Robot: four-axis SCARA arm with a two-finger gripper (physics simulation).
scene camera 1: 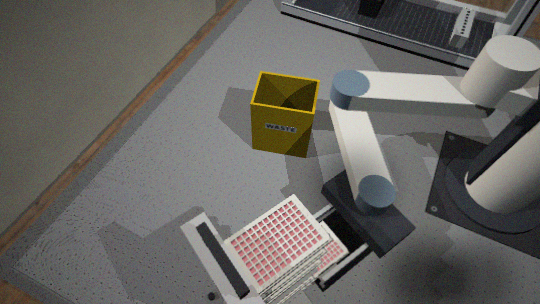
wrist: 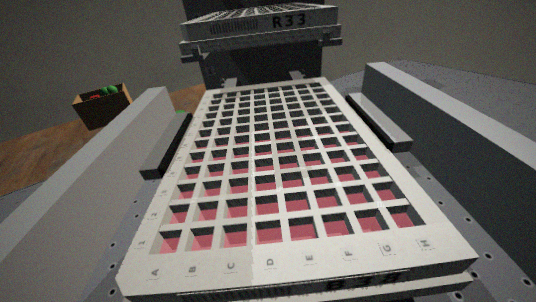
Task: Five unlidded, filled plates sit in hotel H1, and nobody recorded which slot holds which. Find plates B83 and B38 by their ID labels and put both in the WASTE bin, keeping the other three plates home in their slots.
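Frame: origin at the arm's base, x ahead, y left, z up, level; millimetres.
Where they show: gripper, between the fingertips: [wrist: 267,93]; arm's base, origin of its link: [scene camera 1: 490,191].
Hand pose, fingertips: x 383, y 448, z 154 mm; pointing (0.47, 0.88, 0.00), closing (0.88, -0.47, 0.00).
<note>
Each offset is from my fingertips to the top centre of the thing. Level surfaces: height alone.
Plate B38 @[8 mm down, 11 mm back, 21 mm right] [wrist: 300,250] [scene camera 1: 334,256], white with pink-filled wells and its label on the front edge, lies level between the two fingers. My gripper [wrist: 267,93] [scene camera 1: 327,248] is shut on it by its long sides. In scene camera 1 the plate sticks out partway from under the plate stack of hotel H1 [scene camera 1: 192,228] [wrist: 260,64]. The top plate @[247 mm up, 38 mm ahead, 72 mm left] [scene camera 1: 277,242] has pink wells; its label does not show. Plate R33 @[34 mm up, 38 mm ahead, 72 mm left] [wrist: 250,26] rests on hotel ledges, above and beyond the held plate. No B83 label is readable. The yellow WASTE bin @[58 mm up, 205 mm ahead, 350 mm right] [scene camera 1: 265,140] stands upright, open at the top.
The bin stands behind the hotel, left of the arm's elbow [scene camera 1: 351,82]. The arm's dark base plate [scene camera 1: 440,197] is at the right. A framed dark ribbed deck @[92 mm down] [scene camera 1: 410,35] lies at the back right. A brown box [wrist: 105,110] shows beyond the left finger in the wrist view.
</note>
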